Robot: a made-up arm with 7 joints.
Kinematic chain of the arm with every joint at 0, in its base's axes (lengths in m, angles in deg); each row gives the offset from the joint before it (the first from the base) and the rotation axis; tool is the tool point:
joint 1: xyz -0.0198 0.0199 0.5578 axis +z
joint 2: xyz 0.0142 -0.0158 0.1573 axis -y
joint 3: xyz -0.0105 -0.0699 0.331 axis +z
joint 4: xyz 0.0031 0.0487 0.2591 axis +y
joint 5: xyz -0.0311 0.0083 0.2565 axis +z
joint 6: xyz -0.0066 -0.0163 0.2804 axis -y
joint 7: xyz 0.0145 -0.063 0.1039 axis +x
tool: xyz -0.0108 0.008 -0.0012
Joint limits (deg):
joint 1: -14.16..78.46
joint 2: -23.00..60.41
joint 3: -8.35..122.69
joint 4: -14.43..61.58
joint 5: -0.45..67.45
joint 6: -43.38..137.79
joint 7: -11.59..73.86
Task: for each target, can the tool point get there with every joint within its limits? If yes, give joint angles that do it. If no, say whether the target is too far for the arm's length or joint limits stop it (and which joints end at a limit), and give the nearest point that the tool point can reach.
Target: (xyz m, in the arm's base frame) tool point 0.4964 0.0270 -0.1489
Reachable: no: joint limits stop it (at a limit: joint 2, joint 4, joint 6, joint 7) | nearest point 0.8398 0.0317 1.2452 | short by 1.436 m
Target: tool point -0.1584 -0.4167 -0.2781
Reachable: no: joint limits stop it (at a limit: joint 1, joint 2, joint 3, joint 4, joint 5, joint 6, joint 7) | nearest point -0.5408 -0.7930 0.7730 | short by 1.180 m
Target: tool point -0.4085 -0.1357 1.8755
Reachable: yes | joints 7.89 19.30 27.98 -1.48 11.92 -12.03 63.64
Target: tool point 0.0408 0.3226 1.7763
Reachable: yes | joints 2.86 12.07 54.86 50.30 9.07 2.94 58.72
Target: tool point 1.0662 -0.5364 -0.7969
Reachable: no: too far | nearest point 0.7857 -0.3003 1.2449 | short by 2.074 m
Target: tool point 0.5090 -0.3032 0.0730
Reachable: no: joint limits stop it (at a limit: joint 1, joint 2, joint 3, joint 4, joint 6, joint 7) | nearest point 0.7845 -0.3033 1.2451 | short by 1.204 m
